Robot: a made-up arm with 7 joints. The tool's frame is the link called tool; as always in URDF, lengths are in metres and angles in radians. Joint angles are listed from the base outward.
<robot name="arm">
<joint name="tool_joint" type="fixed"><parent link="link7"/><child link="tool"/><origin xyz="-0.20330 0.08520 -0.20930" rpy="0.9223 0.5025 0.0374"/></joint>
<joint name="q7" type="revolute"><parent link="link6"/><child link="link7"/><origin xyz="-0.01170 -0.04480 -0.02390" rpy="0.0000 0.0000 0.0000"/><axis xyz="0 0 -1"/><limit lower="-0.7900" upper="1.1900"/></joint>
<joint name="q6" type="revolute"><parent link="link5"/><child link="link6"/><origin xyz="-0.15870 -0.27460 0.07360" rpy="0.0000 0.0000 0.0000"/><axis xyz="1 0 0"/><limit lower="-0.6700" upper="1.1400"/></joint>
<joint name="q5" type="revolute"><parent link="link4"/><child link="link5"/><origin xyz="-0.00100 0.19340 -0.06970" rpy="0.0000 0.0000 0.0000"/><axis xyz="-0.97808 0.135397 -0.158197"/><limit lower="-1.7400" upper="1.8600"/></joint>
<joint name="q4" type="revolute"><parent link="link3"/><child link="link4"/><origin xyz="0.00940 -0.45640 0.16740" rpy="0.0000 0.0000 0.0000"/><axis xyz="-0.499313 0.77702 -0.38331"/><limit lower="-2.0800" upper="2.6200"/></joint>
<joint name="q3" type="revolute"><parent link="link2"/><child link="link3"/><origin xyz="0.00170 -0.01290 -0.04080" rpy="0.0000 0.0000 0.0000"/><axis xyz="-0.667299 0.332 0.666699"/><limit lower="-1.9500" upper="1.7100"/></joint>
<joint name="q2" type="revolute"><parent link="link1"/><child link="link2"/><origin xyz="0.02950 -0.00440 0.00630" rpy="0.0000 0.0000 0.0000"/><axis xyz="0 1 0"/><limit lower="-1.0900" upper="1.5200"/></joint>
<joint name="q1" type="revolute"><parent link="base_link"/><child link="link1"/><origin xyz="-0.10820 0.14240 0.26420" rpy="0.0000 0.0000 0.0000"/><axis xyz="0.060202 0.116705 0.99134"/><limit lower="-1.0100" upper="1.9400"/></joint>
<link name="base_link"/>
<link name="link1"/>
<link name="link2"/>
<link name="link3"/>
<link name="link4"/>
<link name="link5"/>
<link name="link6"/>
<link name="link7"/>
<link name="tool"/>
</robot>
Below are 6 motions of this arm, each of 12 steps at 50 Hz.
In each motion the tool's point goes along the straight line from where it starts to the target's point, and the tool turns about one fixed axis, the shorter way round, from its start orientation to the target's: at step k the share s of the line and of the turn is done. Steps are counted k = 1, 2, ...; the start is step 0. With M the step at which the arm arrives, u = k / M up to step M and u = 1 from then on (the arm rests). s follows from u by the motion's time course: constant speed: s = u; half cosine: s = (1 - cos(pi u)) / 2; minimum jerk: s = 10 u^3 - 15 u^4 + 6 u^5.
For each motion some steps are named. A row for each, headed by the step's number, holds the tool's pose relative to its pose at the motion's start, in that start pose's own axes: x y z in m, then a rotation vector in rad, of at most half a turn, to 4 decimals.
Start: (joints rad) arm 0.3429 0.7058 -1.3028 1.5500 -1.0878 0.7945 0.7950
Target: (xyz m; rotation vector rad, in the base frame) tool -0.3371 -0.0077 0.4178 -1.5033 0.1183 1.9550
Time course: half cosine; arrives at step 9
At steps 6, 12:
6: -0.0187 0.0141 0.0039 0.0481 0.1237 -0.0373
12: -0.0249 0.0187 0.0052 0.0641 0.1650 -0.0498

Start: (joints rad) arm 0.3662 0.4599 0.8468 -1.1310 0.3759 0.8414 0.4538
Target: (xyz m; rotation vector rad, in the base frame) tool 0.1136 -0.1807 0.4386 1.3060 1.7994 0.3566
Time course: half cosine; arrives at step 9
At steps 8, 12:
8: -0.0061 0.0355 -0.0041 0.0829 0.0976 -0.0449
12: -0.0063 0.0366 -0.0042 0.0855 0.1007 -0.0463

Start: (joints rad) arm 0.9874 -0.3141 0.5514 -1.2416 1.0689 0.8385 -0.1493
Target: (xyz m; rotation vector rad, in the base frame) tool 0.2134 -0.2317 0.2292 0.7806 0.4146 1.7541
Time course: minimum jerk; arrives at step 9
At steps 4, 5, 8, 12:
4: -0.0033 0.0142 0.0009 -0.0535 -0.0101 -0.0400
5: -0.0051 0.0216 0.0014 -0.0813 -0.0154 -0.0609
8: -0.0083 0.0354 0.0023 -0.1332 -0.0252 -0.0998
12: -0.0084 0.0358 0.0023 -0.1348 -0.0255 -0.1009

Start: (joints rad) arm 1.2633 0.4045 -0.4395 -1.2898 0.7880 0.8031 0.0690
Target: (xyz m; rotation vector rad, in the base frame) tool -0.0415 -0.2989 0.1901 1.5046 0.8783 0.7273
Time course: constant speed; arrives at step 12
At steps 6, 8, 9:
6: -0.0033 0.0408 -0.0114 -0.0980 -0.0900 -0.1196
8: -0.0044 0.0543 -0.0151 -0.1307 -0.1200 -0.1595
9: -0.0050 0.0611 -0.0170 -0.1471 -0.1351 -0.1794

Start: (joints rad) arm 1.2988 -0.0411 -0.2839 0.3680 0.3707 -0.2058 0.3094
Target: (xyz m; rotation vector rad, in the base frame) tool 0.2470 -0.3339 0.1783 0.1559 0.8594 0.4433
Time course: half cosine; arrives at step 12
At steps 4, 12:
4: 0.0218 0.0101 0.0073 0.0000 0.0491 0.0341
12: 0.0874 0.0402 0.0292 -0.0001 0.1965 0.1366

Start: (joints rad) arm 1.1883 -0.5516 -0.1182 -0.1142 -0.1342 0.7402 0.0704
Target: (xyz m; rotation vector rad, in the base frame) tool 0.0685 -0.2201 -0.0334 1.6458 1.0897 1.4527
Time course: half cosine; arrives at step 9
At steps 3, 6, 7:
3: -0.0034 -0.0020 0.0010 -0.0352 0.0084 0.0214
6: -0.0101 -0.0060 0.0030 -0.1056 0.0252 0.0641
7: -0.0119 -0.0071 0.0035 -0.1244 0.0296 0.0754

